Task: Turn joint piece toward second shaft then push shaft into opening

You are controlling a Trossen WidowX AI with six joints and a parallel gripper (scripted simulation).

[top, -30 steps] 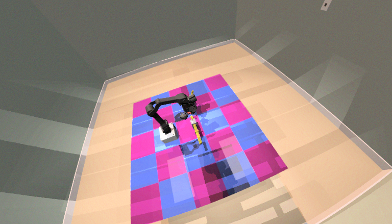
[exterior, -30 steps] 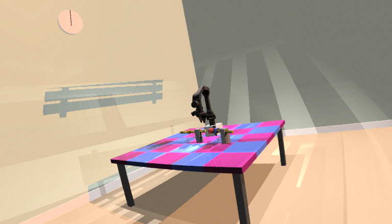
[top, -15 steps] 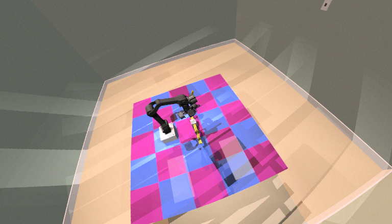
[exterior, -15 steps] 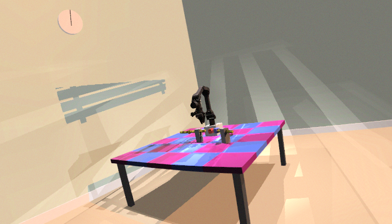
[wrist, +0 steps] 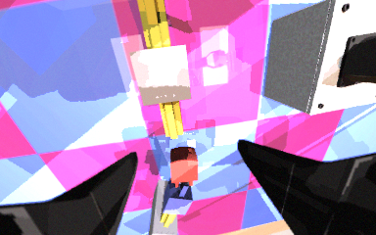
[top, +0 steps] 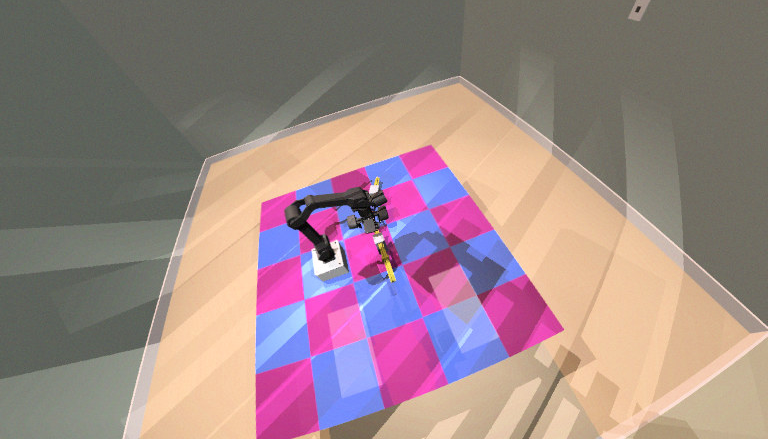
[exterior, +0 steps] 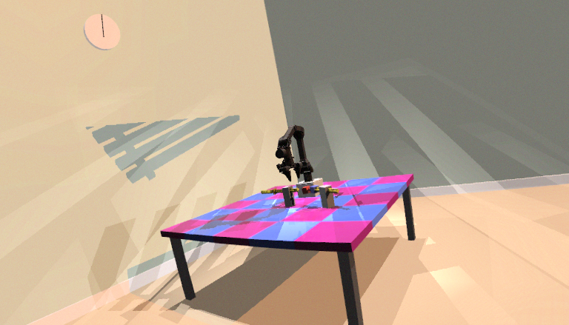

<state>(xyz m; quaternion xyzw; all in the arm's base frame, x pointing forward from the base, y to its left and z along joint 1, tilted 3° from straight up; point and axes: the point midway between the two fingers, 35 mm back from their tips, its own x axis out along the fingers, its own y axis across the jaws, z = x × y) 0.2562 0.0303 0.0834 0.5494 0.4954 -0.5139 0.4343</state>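
The red-orange joint piece lies 2 cm ahead of my gripper tip, 8 cm to the left of it and 7 cm below it.
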